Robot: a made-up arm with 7 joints. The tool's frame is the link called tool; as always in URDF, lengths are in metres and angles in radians. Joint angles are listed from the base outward. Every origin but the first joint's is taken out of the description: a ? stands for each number. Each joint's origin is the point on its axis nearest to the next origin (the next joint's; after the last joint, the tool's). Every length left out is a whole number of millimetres.
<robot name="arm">
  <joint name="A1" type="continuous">
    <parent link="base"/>
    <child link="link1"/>
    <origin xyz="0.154 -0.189 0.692" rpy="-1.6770 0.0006 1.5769"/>
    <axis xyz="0 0 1"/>
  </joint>
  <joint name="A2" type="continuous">
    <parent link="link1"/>
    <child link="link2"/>
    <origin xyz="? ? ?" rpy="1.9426 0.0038 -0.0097"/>
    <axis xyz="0 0 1"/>
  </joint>
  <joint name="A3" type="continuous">
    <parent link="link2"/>
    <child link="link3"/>
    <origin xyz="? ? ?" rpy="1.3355 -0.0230 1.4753"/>
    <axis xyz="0 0 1"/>
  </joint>
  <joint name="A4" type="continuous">
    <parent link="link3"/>
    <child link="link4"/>
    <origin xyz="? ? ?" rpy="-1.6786 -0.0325 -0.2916"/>
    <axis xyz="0 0 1"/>
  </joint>
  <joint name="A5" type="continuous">
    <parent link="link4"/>
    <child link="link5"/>
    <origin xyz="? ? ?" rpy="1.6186 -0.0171 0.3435"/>
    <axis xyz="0 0 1"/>
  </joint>
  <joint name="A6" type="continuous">
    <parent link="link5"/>
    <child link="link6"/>
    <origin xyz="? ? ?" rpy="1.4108 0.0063 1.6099"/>
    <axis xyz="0 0 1"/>
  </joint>
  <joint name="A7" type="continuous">
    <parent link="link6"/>
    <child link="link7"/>
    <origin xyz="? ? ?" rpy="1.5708 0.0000 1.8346"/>
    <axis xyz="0 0 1"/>
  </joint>
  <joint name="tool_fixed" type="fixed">
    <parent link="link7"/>
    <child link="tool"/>
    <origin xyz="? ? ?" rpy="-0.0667 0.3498 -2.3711"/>
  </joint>
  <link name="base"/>
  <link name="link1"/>
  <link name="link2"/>
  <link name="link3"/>
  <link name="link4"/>
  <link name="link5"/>
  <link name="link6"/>
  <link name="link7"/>
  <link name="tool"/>
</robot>
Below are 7 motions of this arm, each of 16 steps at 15 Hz.
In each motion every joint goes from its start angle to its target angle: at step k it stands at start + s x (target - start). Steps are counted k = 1, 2, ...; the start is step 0. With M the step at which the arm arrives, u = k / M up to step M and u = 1 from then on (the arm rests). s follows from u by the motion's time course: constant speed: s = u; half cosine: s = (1 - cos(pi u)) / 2; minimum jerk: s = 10 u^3 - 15 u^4 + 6 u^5.
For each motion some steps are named. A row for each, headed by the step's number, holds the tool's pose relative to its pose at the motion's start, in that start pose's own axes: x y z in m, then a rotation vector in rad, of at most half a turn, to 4 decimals.
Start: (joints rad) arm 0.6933 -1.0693 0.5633 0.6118 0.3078 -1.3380 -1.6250
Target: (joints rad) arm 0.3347 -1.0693 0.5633 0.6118 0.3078 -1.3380 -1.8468
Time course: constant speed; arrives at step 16
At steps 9, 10, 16:
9: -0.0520 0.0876 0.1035 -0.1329 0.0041 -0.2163
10: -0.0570 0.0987 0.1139 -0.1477 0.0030 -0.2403
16: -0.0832 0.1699 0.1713 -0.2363 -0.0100 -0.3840

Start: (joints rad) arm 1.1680 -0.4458 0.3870 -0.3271 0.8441 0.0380 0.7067
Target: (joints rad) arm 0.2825 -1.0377 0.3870 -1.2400 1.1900 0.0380 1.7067
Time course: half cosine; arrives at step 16
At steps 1, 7, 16:
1: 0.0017 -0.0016 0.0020 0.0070 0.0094 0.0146
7: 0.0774 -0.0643 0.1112 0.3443 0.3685 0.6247
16: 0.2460 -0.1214 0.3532 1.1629 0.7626 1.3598

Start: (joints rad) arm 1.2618 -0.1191 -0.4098 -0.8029 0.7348 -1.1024 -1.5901
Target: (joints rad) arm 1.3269 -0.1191 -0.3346 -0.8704 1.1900 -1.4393 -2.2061
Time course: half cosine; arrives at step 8
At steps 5, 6, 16:
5: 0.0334 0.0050 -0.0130 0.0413 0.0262 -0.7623
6: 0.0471 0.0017 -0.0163 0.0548 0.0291 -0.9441
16: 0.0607 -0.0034 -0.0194 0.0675 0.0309 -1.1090

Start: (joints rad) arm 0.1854 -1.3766 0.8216 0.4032 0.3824 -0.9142 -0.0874
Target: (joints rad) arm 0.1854 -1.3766 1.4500 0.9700 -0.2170 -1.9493 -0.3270
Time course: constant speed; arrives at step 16
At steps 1, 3, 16:
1: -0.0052 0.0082 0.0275 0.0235 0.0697 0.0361
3: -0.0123 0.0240 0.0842 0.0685 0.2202 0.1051
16: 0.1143 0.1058 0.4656 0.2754 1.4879 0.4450

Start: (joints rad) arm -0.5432 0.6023 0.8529 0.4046 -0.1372 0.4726 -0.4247
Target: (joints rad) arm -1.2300 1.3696 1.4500 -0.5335 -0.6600 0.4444 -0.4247
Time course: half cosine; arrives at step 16
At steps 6, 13, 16:
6: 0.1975 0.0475 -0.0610 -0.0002 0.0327 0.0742
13: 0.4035 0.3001 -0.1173 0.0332 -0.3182 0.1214
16: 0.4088 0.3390 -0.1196 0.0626 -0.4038 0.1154

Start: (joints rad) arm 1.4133 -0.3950 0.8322 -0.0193 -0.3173 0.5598 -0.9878
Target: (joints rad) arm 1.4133 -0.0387 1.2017 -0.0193 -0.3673 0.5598 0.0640
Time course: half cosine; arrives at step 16
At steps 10, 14, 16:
10: 0.0401 0.0998 0.0410 -0.4598 -0.1075 0.9715
14: 0.0534 0.1573 0.0644 -0.6582 -0.1443 1.3397
16: 0.0546 0.1665 0.0679 -0.6872 -0.1490 1.3907

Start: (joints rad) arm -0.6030 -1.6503 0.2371 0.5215 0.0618 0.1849 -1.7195
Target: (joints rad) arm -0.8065 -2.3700 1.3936 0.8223 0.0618 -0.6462 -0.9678
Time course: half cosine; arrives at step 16
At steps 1, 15, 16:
1: -0.0036 0.0011 0.0005 -0.0191 0.0007 0.0015
15: -0.1308 0.2768 -0.0638 -1.4120 1.1632 -0.2862
16: -0.1286 0.2796 -0.0663 -1.4149 1.1836 -0.2927

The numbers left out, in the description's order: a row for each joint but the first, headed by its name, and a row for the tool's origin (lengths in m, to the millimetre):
A2: -0.345 -0.121 0.000
A3: -0.129 0.185 0.000
A4: 0.301 0.395 0.000
A5: 0.082 0.094 0.000
A6: -0.006 -0.022 0.000
A7: -0.082 -0.023 0.000
tool: 0.087 0.073 0.000

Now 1 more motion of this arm.
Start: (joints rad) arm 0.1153 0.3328 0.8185 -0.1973 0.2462 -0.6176 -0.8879
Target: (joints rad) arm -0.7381 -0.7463 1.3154 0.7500 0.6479 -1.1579 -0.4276
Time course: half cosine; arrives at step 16
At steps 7, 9, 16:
7: 0.1834 0.1498 0.0983 -0.5329 0.4589 0.3897
9: 0.2772 0.2611 0.1343 -0.7878 0.6976 0.5909
16: 0.4507 0.5618 0.1237 -1.2803 1.2253 1.0086

